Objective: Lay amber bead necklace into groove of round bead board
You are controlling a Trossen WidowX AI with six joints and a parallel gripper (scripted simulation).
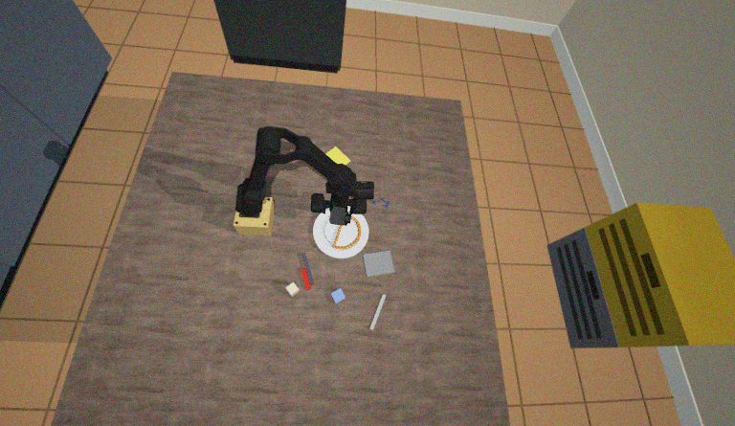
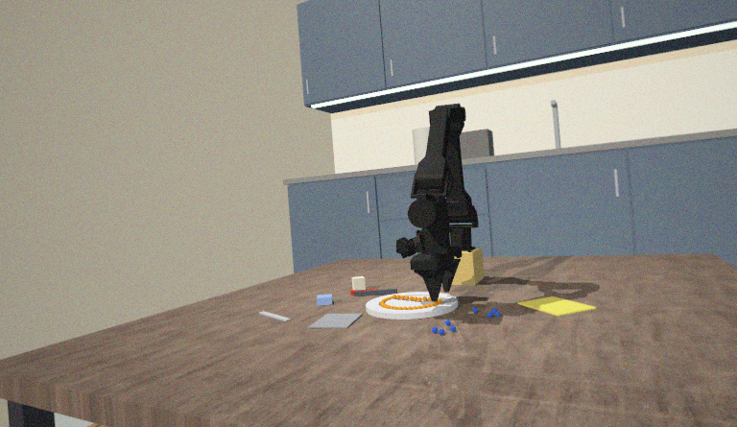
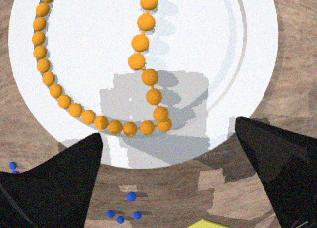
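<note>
Now: the red stick 220 mm to the right of my gripper tip, 100 mm behind it and 20 mm below it. From my gripper tip the other things lie so: yellow sheet: 230 mm to the left, 30 mm behind, 20 mm below; light blue cube: 290 mm to the right, 10 mm below, 10 mm ahead; grey square tile: 180 mm to the right, 150 mm ahead, 20 mm below.
</note>
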